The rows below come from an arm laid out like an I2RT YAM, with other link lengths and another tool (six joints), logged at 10 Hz.
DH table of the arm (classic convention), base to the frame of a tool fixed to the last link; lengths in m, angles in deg. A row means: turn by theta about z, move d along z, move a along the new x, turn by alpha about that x. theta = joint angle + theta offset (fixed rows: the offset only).
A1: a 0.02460, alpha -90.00, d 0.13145, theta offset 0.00
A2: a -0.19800, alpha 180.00, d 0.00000, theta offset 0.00
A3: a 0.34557, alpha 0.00, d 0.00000, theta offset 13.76
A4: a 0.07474, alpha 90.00, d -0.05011, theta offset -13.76
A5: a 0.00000, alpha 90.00, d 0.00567, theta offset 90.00
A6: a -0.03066, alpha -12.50, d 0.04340, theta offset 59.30
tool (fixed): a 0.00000, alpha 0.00, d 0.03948, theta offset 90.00
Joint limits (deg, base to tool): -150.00..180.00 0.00..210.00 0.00..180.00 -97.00..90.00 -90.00..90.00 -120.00..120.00
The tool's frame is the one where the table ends.
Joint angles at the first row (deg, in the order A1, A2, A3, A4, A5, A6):
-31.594 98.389 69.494 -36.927 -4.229 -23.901
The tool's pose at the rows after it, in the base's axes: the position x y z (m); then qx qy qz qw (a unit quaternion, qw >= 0):
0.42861, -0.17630, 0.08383, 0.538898, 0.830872, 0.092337, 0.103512
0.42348, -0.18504, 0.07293, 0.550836, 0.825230, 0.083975, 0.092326
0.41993, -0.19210, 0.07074, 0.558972, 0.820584, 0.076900, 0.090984
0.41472, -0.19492, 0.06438, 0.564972, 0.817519, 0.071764, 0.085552
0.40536, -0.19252, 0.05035, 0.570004, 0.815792, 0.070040, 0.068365
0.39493, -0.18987, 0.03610, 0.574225, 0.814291, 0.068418, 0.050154
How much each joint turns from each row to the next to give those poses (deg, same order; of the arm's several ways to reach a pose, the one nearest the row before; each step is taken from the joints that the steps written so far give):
-1.311 2.339 0.481 0.066 0.852 0.001
-1.116 1.400 0.022 -0.044 0.896 0.021
-0.851 0.217 -0.021 -0.001 0.765 0.001
-0.570 0.000 -0.941 0.263 0.568 -0.001
-0.414 0.001 -2.119 0.109 0.197 -0.022
-0.503 -0.001 -2.208 0.087 0.153 -0.196

